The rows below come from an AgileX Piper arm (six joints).
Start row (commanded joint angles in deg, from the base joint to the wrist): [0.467, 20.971, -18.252, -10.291, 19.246, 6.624]
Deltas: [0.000, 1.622, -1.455, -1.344, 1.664, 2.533]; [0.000, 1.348, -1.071, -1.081, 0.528, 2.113]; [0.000, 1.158, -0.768, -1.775, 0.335, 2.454]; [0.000, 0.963, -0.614, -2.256, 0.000, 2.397]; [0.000, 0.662, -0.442, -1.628, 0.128, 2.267]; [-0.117, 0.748, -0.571, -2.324, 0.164, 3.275]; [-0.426, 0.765, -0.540, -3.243, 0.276, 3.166]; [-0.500, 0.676, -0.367, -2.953, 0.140, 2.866]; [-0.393, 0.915, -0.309, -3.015, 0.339, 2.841]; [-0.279, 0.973, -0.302, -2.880, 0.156, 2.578]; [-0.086, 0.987, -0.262, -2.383, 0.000, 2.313]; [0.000, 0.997, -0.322, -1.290, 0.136, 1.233]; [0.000, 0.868, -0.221, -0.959, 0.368, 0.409]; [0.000, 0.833, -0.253, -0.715, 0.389, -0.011]
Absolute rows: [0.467, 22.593, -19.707, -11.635, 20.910, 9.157]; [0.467, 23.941, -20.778, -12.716, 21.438, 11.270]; [0.467, 25.099, -21.546, -14.491, 21.773, 13.724]; [0.467, 26.062, -22.160, -16.747, 21.773, 16.121]; [0.467, 26.724, -22.602, -18.375, 21.901, 18.388]; [0.350, 27.472, -23.173, -20.699, 22.065, 21.663]; [-0.076, 28.237, -23.713, -23.942, 22.341, 24.829]; [-0.576, 28.913, -24.080, -26.895, 22.481, 27.695]; [-0.969, 29.828, -24.389, -29.910, 22.820, 30.536]; [-1.248, 30.801, -24.691, -32.790, 22.976, 33.114]; [-1.334, 31.788, -24.953, -35.173, 22.976, 35.427]; [-1.334, 32.785, -25.275, -36.463, 23.112, 36.660]; [-1.334, 33.653, -25.496, -37.422, 23.480, 37.069]; [-1.334, 34.486, -25.749, -38.137, 23.869, 37.058]
